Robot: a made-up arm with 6 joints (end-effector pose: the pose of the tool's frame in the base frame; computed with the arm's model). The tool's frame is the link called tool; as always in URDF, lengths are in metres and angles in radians. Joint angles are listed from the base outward.
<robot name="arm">
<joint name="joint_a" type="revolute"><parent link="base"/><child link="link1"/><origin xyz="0.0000 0.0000 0.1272" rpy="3.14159 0.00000 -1.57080"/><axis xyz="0 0 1"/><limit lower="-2.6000" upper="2.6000" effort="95" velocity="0.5"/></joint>
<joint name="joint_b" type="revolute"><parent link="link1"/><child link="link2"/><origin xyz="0.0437 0.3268 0.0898" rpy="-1.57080 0.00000 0.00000"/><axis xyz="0 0 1"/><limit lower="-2.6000" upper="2.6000" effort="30" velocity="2"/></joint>
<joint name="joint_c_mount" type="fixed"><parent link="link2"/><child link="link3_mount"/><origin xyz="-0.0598 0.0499 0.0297"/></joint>
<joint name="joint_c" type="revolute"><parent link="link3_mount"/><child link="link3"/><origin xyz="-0.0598 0.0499 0.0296" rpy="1.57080 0.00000 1.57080"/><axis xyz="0 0 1"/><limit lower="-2.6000" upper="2.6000" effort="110" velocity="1.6"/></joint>
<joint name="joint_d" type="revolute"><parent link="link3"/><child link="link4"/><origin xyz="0.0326 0.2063 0.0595" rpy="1.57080 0.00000 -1.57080"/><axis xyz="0 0 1"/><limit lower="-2.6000" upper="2.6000" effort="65" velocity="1.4"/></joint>
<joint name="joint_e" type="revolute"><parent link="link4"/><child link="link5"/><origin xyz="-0.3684 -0.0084 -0.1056" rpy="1.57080 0.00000 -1.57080"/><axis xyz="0 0 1"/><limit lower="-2.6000" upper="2.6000" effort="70" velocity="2.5"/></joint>
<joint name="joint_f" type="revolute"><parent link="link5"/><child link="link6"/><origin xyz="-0.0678 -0.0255 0.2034" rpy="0.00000 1.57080 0.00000"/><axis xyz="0 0 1"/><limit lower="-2.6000" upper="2.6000" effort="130" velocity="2.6"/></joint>
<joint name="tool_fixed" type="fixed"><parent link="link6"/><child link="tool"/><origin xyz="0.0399 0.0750 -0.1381" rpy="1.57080 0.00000 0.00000"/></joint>
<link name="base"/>
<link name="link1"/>
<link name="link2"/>
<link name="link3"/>
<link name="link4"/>
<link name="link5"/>
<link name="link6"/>
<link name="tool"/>
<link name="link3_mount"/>
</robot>
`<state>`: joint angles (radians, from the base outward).
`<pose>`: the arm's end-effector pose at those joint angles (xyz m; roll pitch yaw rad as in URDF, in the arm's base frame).
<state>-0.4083 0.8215 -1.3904 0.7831 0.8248 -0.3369</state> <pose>-0.5270 0.6031 0.3647 -2.2555 0.1749 -0.7757</pose>
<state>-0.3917 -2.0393 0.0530 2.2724 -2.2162 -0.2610</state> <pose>-0.0133 -0.3279 0.2991 -0.0032 0.4679 3.0070</pose>
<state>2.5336 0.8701 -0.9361 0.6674 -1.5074 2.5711</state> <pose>1.1449 -0.0936 0.1626 2.7393 0.6002 -0.6908</pose>
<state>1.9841 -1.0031 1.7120 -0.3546 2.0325 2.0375</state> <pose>0.7811 0.2835 -0.4384 -0.4238 1.0569 1.8650</pose>
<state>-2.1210 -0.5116 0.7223 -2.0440 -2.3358 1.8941</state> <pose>0.7102 -0.0336 -0.1956 1.4299 0.1293 -0.3588</pose>
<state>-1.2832 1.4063 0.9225 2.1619 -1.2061 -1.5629</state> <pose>-0.2027 -0.3382 -0.4888 2.7308 0.6110 -1.4613</pose>
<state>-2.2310 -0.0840 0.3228 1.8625 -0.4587 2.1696</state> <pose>-0.1746 -0.8973 0.2096 2.2590 0.5253 2.8169</pose>
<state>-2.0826 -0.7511 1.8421 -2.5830 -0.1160 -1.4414</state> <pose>0.5824 -0.4008 0.2816 -1.3448 0.1143 -1.4010</pose>
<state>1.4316 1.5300 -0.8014 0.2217 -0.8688 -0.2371</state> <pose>0.4193 0.9931 -0.0186 -0.7176 -0.3748 -2.0810</pose>
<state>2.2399 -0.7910 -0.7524 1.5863 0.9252 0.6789</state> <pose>0.3114 0.3467 0.8800 -2.1937 0.5178 1.6562</pose>
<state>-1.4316 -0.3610 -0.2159 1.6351 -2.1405 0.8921</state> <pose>-0.5836 -0.3135 0.3562 2.0445 -0.0245 0.6218</pose>
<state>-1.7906 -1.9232 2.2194 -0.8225 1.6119 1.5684</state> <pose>-0.6097 -0.4121 -0.1339 -0.4500 0.9785 -0.8015</pose>
